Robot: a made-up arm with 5 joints. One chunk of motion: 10 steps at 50 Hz.
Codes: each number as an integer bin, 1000 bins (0 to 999) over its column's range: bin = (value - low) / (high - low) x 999, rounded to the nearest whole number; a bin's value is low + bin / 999 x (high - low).
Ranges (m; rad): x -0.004..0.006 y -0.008..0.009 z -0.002..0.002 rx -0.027..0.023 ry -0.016..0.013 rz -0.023..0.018
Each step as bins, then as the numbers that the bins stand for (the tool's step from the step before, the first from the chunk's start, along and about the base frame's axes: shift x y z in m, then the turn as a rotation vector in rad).
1 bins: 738 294 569 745 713 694
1 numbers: 0.00339 -0.00300 0.00028 0.01029 0.00470 0.00548
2 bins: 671 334 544 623 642 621
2 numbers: 0.00272 -0.00232 0.00018 0.00418 0.00264 0.00249
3 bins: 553 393 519 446 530 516
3 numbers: 0.00154 -0.00131 0.00008 -0.00468 -0.00061 -0.00182
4 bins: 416 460 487 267 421 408
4 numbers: 0.00016 -0.00017 -0.00005 -0.01364 -0.00378 -0.00626
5 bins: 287 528 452 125 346 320
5 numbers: -0.00113 0.00098 -0.00019 -0.02074 -0.00596 -0.00987
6 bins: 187 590 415 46 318 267
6 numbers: -0.00213 0.00204 -0.00034 -0.02470 -0.00677 -0.01204
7 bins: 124 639 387 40 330 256
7 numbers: -0.00276 0.00287 -0.00045 -0.02500 -0.00642 -0.01249
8 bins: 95 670 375 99 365 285
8 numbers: -0.00305 0.00340 -0.00050 -0.02205 -0.00540 -0.01130
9 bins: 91 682 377 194 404 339
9 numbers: -0.00309 0.00361 -0.00049 -0.01729 -0.00427 -0.00909
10 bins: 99 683 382 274 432 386
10 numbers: -0.00301 0.00362 -0.00047 -0.01329 -0.00346 -0.00716
